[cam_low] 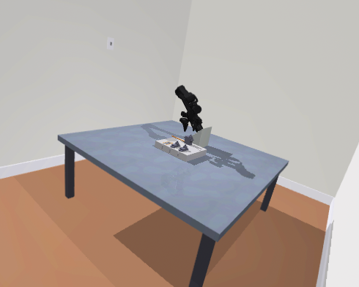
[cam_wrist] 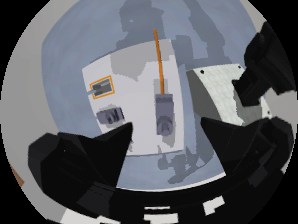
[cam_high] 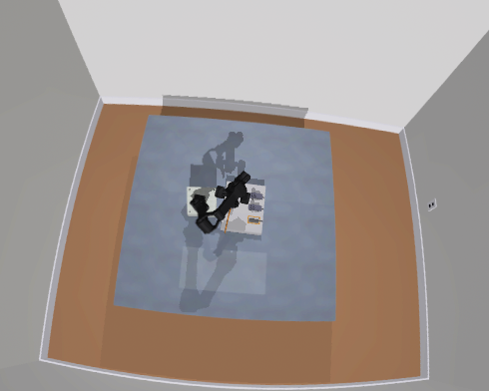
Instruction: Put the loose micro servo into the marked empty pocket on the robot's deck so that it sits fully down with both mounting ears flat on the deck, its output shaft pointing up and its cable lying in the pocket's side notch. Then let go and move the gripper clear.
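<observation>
Now: the white robot deck 12 cm below my gripper tip, 3 cm ahead of it and 1 cm to the left of it.
</observation>
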